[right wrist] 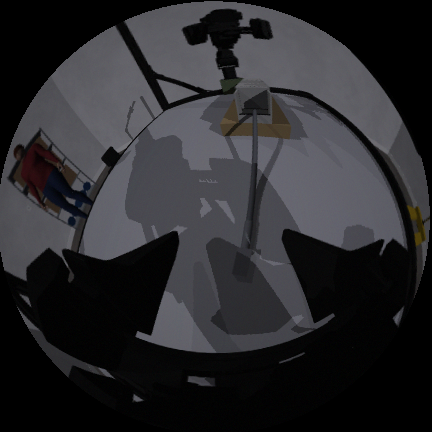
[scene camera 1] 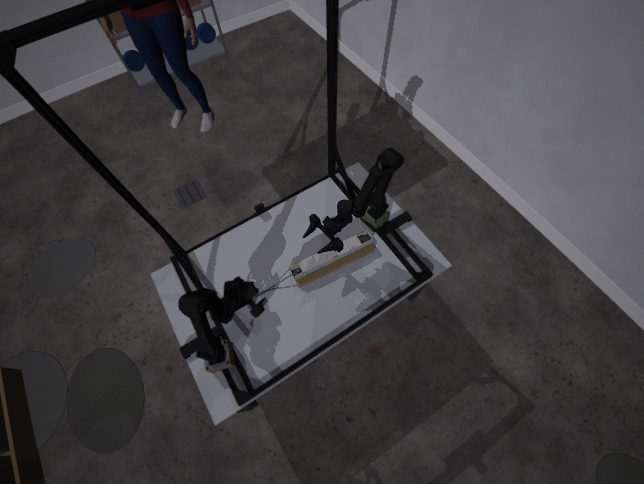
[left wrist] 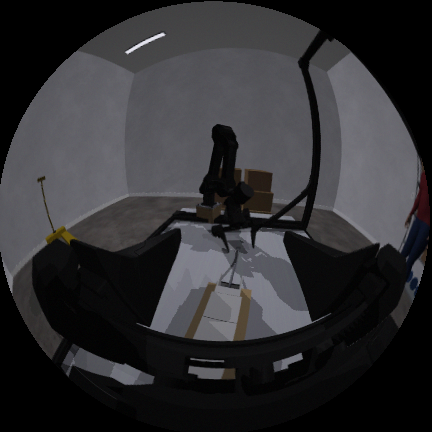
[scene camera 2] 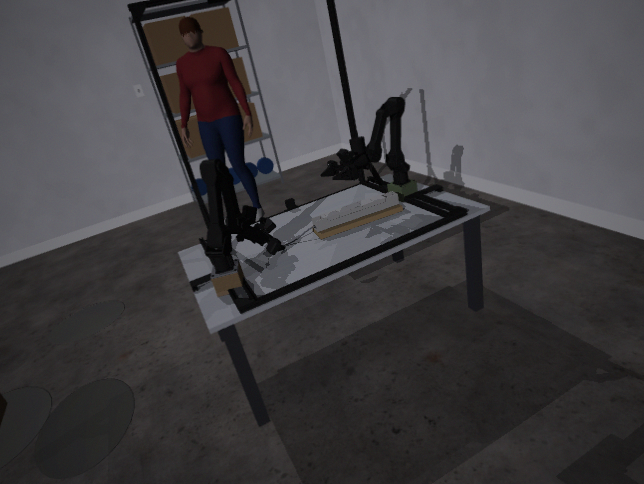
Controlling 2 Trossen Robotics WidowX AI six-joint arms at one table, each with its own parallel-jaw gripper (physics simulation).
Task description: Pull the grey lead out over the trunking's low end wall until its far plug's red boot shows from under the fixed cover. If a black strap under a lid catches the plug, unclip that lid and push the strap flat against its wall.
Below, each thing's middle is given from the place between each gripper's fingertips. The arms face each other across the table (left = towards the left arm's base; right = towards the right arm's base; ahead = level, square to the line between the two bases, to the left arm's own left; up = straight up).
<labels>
Right now the grey lead (right wrist: 250, 207) is 22 cm below my left hand, 2 cm to the right of it and 1 cm behind it. From my left hand the other things lie so: tan trunking (scene camera 2: 324, 228) (20 cm below, 10 cm to the left, 3 cm ahead).
The grey lead is 230 mm to the left of my right hand, 80 mm ahead of it and 10 mm above it. From my right hand the other things lie so: tan trunking: 350 mm to the left, 120 mm ahead, 30 mm above.
</labels>
